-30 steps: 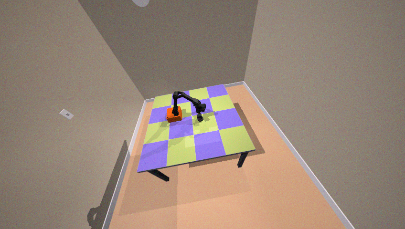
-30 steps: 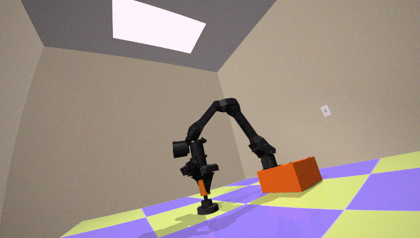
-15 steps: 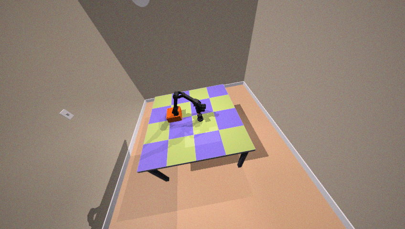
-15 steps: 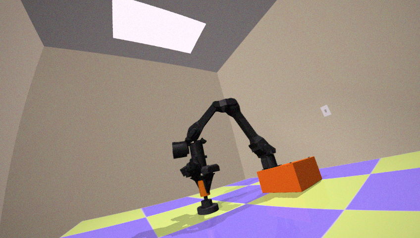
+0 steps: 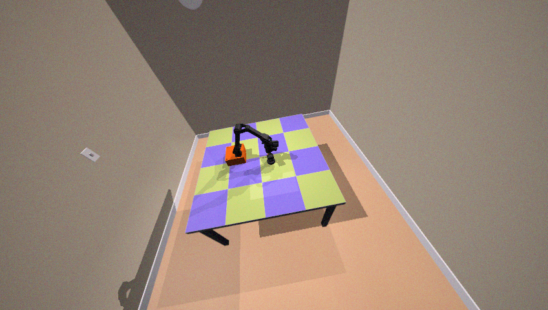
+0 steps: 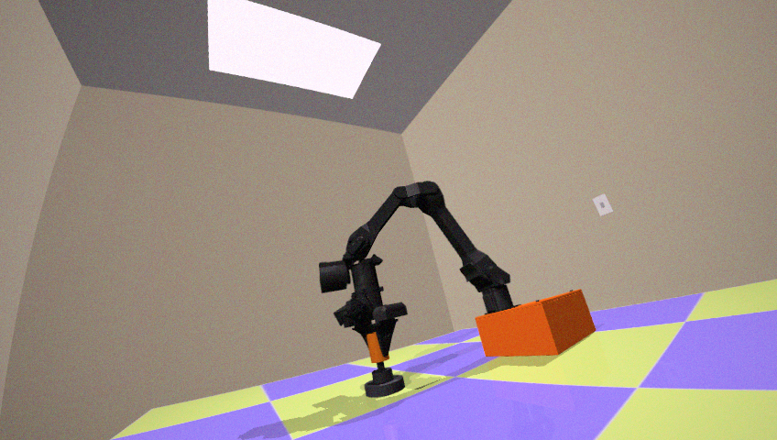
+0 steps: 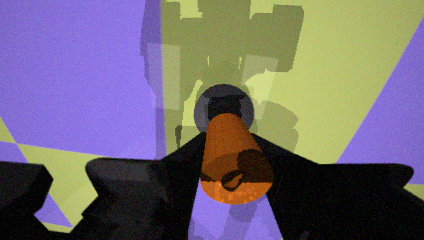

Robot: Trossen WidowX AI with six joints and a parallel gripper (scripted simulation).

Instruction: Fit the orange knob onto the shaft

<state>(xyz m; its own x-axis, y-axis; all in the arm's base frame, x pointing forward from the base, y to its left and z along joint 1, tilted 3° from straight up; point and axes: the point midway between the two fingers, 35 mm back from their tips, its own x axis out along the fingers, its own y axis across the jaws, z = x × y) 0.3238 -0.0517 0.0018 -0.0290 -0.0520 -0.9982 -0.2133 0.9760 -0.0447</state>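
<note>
Now: the orange knob 2 cm above my gripper tip. From my gripper tip the other things lie so: pedestal 4 cm below.
</note>
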